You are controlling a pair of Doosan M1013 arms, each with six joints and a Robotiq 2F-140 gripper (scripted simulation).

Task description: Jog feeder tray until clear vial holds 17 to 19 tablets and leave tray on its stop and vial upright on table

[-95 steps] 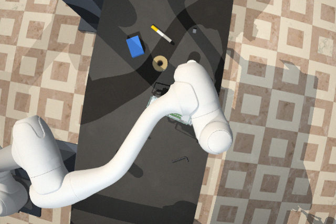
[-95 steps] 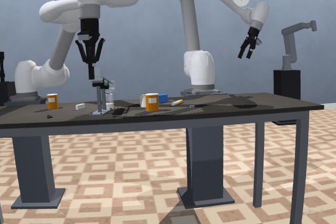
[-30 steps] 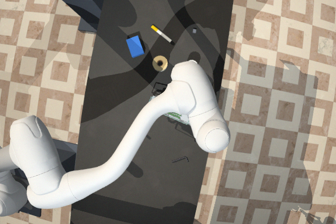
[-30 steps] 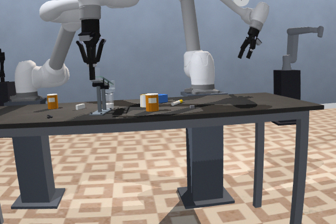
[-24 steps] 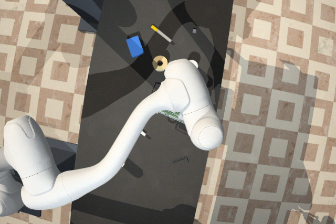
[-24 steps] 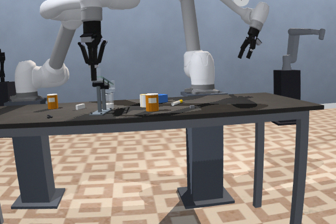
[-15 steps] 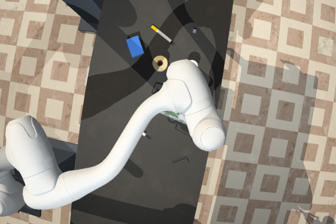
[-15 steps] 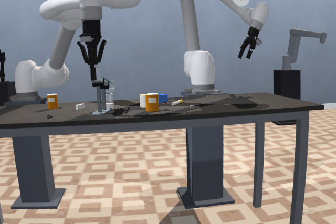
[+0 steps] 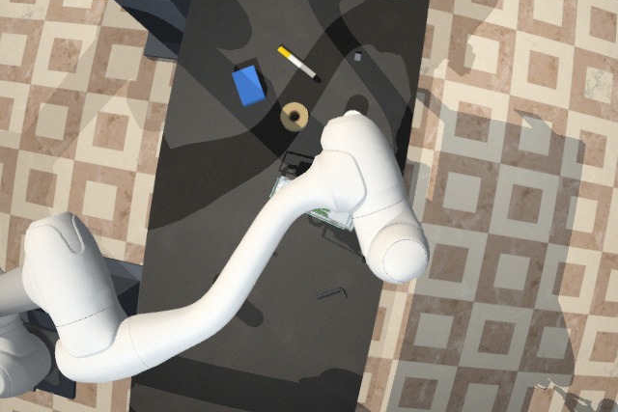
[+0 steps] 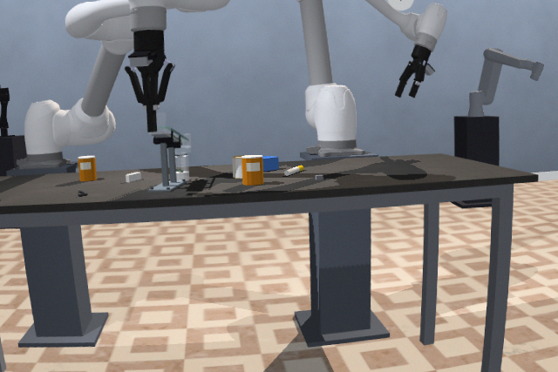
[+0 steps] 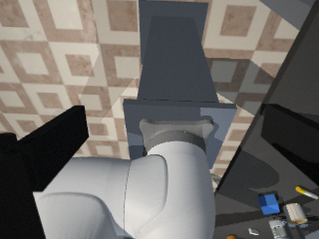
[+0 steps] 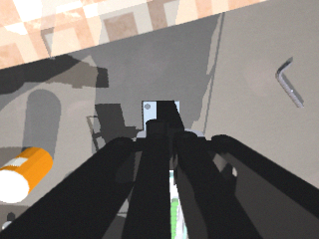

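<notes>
Now: the feeder tray 110 mm behind my right hand, 10 mm to the left of it and 40 mm below it. The rest, counted from my right hand: clear vial (220 mm behind, 30 mm to the left, 150 mm below); then hex key (20 mm behind, 200 mm to the right, 180 mm below); then tape roll (250 mm behind, 220 mm to the left, 160 mm below).
</notes>
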